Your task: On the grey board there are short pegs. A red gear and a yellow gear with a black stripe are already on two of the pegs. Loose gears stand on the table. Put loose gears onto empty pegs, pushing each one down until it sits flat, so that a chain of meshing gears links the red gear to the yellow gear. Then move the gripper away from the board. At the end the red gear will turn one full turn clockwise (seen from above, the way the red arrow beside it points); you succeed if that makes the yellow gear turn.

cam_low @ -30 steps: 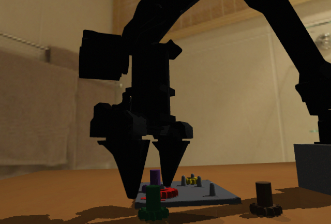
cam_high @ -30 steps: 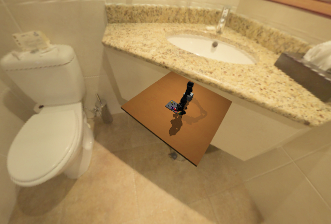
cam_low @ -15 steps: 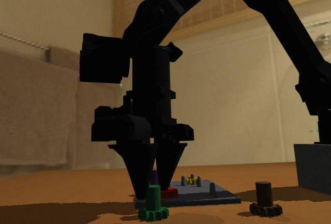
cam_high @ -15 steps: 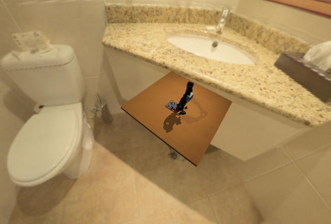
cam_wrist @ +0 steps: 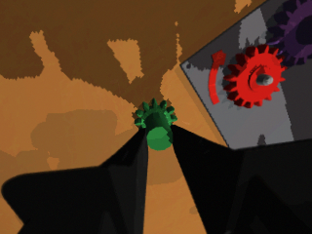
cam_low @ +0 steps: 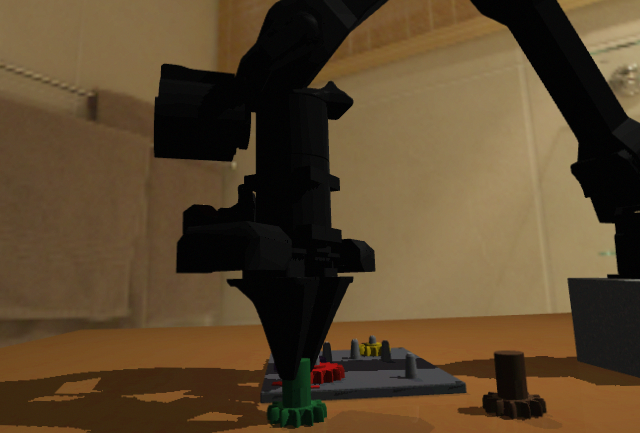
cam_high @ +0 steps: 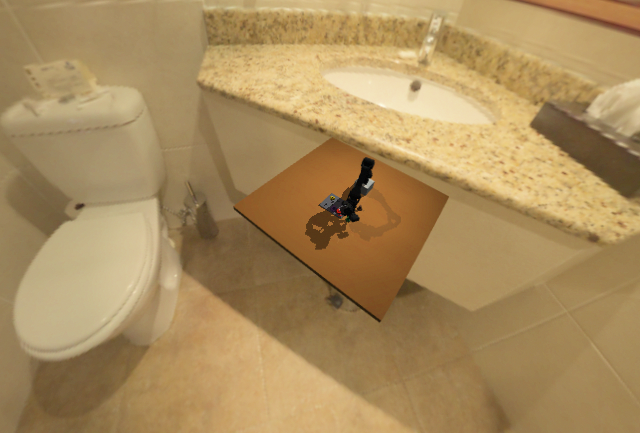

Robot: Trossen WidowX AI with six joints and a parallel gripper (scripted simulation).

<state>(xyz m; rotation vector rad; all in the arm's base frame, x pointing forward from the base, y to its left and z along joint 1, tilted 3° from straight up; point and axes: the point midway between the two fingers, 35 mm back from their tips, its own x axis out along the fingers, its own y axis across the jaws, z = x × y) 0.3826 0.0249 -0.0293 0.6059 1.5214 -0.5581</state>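
Right now my gripper tip is 3 cm past the purple gear and 14 cm to the left of it. Also, from my gripper tip: red arrow: 1 cm behind, 7 cm to the right, 2 cm below; then green gear: 1 cm below; then red gear: 4 cm behind, 9 cm to the right, 1 cm below.
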